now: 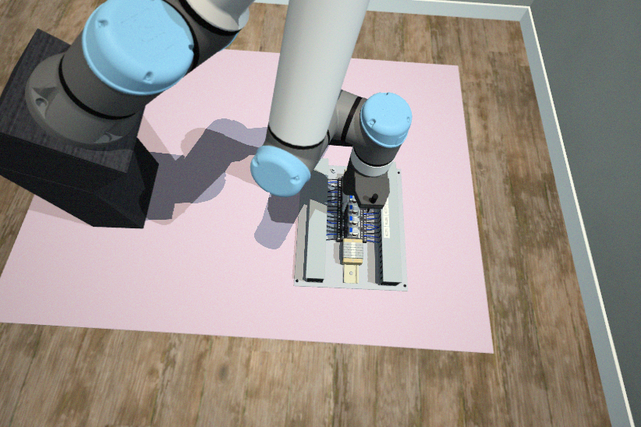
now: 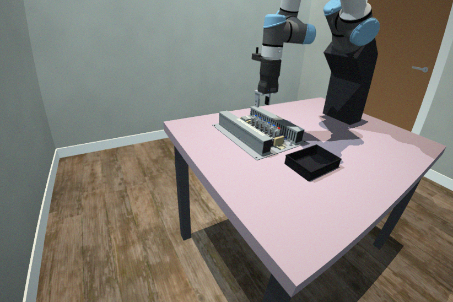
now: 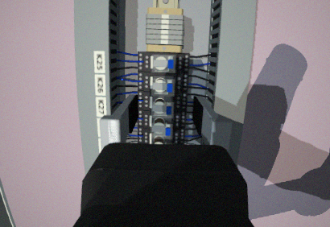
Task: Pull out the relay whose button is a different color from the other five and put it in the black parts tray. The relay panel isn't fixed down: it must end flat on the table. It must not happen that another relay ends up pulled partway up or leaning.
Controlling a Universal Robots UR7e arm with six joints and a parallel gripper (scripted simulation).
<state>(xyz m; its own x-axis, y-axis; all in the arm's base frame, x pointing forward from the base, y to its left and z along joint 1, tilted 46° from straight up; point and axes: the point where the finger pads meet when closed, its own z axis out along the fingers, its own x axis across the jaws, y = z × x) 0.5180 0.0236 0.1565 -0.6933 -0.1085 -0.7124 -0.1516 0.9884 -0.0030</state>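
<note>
Now: the red-button relay 10 cm to the left of my hand, 9 cm below it and 2 cm behind it. The rest, counted from my hand: black parts tray 27 cm to the left, 13 cm below, 7 cm behind; grey relay panel 11 cm below.
</note>
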